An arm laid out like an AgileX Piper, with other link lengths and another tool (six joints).
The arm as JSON. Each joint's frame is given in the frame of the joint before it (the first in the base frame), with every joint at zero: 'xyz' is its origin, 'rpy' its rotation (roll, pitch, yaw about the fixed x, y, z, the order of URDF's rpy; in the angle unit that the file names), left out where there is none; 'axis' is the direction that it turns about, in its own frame. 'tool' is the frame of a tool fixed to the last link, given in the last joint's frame.
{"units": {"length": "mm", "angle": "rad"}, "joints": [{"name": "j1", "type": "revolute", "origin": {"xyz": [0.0, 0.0, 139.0]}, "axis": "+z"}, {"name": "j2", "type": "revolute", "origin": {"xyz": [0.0, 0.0, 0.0]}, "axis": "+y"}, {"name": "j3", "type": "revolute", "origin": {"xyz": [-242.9, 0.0, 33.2]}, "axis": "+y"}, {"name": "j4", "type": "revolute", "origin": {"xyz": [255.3, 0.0, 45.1]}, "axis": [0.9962, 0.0, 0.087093]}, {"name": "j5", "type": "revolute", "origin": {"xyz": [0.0, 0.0, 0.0]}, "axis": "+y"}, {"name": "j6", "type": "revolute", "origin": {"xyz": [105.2, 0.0, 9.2]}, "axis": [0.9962, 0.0, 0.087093]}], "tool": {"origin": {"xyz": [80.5, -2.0, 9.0], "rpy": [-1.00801, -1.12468, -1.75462]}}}
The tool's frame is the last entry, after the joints.
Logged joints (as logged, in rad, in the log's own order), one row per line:
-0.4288 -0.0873 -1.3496 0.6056 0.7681 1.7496
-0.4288 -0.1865 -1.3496 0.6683 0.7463 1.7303
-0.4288 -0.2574 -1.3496 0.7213 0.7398 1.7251
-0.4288 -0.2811 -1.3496 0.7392 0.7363 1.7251
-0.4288 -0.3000 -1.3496 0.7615 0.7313 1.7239
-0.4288 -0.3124 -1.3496 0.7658 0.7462 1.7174
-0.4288 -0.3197 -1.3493 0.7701 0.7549 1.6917
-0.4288 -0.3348 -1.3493 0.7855 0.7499 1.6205
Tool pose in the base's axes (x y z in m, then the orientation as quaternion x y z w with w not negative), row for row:
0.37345 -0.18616 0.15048 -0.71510 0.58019 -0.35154 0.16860
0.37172 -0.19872 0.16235 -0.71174 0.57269 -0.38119 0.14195
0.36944 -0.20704 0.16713 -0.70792 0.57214 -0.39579 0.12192
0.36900 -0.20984 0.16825 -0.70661 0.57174 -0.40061 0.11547
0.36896 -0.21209 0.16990 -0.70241 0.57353 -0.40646 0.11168
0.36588 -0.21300 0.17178 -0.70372 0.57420 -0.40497 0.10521
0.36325 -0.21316 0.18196 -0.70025 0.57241 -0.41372 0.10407
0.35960 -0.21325 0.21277 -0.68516 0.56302 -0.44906 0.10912
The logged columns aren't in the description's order. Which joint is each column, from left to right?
Columns, left to right: j1, j4, j3, j6, j5, j2.
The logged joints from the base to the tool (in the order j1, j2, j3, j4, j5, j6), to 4 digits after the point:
-0.4288 1.7496 -1.3496 -0.0873 0.7681 0.6056
-0.4288 1.7303 -1.3496 -0.1865 0.7463 0.6683
-0.4288 1.7251 -1.3496 -0.2574 0.7398 0.7213
-0.4288 1.7251 -1.3496 -0.2811 0.7363 0.7392
-0.4288 1.7239 -1.3496 -0.3000 0.7313 0.7615
-0.4288 1.7174 -1.3496 -0.3124 0.7462 0.7658
-0.4288 1.6917 -1.3493 -0.3197 0.7549 0.7701
-0.4288 1.6205 -1.3493 -0.3348 0.7499 0.7855

